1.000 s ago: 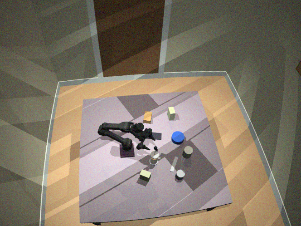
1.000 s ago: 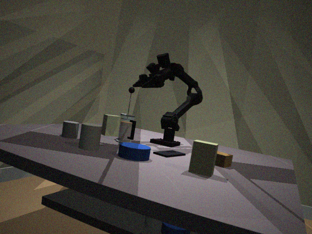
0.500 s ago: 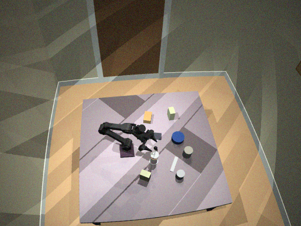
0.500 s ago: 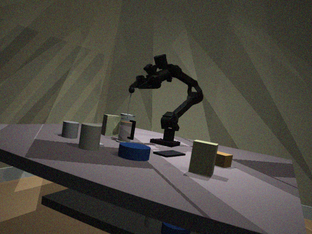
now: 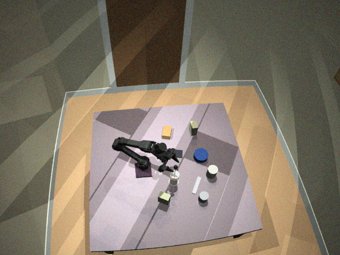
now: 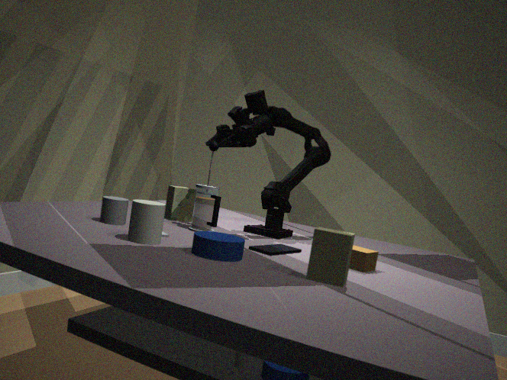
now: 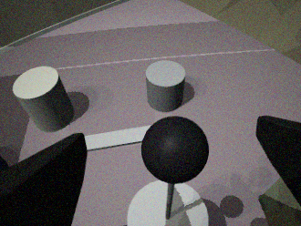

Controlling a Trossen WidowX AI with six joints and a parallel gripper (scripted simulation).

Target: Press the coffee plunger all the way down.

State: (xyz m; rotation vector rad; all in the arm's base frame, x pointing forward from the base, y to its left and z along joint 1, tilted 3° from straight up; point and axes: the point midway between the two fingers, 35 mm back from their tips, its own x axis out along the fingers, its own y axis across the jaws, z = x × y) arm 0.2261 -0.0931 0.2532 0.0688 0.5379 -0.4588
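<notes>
Right now my gripper tip is 2 cm to the right of the coffee press and 13 cm above it. Round my gripper tip: orange block 6 cm behind, 46 cm to the left, 24 cm below; grey cylinder 22 cm ahead, 14 cm to the right, 23 cm below.
</notes>
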